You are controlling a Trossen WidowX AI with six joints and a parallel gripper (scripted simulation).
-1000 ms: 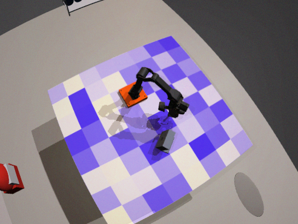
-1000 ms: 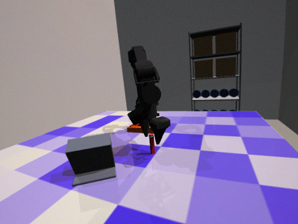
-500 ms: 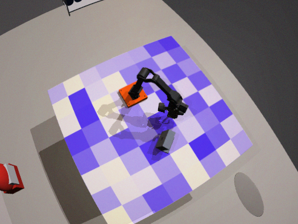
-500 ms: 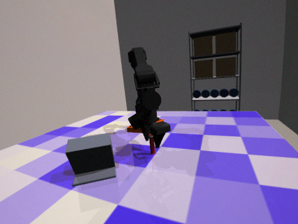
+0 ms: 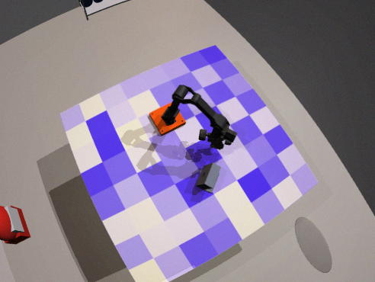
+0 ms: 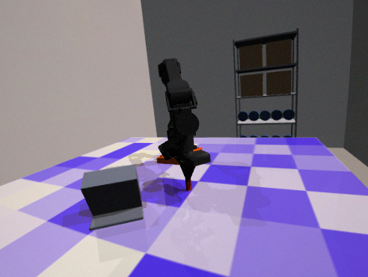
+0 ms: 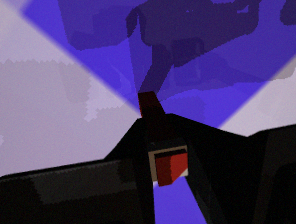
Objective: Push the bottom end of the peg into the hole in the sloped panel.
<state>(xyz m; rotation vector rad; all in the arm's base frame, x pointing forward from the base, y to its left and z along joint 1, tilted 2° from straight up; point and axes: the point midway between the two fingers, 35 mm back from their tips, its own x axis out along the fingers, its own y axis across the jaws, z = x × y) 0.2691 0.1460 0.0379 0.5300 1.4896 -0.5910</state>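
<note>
Now: gripper tip 16 cm short of the grey sloped panel, 15 cm to the left of it and 3 cm below it. From my gripper tip the other things lie so: red peg: 2 cm above.
</note>
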